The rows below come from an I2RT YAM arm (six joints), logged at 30 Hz.
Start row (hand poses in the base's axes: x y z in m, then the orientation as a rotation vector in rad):
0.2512, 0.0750, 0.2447, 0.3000, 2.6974, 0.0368
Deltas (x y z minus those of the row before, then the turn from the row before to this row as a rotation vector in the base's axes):
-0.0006, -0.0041, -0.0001, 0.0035, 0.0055, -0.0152
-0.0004, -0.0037, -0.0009, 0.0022, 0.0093, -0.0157
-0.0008, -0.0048, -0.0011, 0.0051, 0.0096, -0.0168
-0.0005, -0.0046, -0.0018, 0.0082, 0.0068, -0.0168
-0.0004, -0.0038, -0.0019, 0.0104, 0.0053, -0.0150
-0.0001, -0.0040, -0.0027, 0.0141, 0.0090, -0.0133
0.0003, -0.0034, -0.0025, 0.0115, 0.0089, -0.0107
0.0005, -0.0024, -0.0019, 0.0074, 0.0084, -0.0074
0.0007, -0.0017, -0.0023, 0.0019, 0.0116, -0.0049
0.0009, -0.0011, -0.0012, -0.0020, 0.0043, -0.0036
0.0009, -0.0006, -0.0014, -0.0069, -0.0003, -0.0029
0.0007, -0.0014, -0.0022, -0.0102, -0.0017, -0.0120
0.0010, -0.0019, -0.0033, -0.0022, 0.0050, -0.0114
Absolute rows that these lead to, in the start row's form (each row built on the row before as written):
0.2506, 0.0709, 0.2446, 0.3221, 2.7006, 0.0363
0.2502, 0.0672, 0.2437, 0.3449, 2.7072, 0.0333
0.2494, 0.0624, 0.2426, 0.3702, 2.7139, 0.0338
0.2489, 0.0578, 0.2408, 0.3962, 2.7179, 0.0391
0.2485, 0.0540, 0.2389, 0.4203, 2.7208, 0.0481
0.2484, 0.0500, 0.2362, 0.4437, 2.7278, 0.0620
0.2487, 0.0466, 0.2337, 0.4629, 2.7349, 0.0731
0.2492, 0.0442, 0.2318, 0.4764, 2.7419, 0.0796
0.2499, 0.0425, 0.2295, 0.4856, 2.7521, 0.0785
0.2508, 0.0414, 0.2283, 0.4907, 2.7552, 0.0739
0.2517, 0.0408, 0.2269, 0.4928, 2.7535, 0.0637
0.2524, 0.0394, 0.2247, 0.5063, 2.7476, 0.0471
0.2534, 0.0375, 0.2214, 0.5221, 2.7492, 0.0401

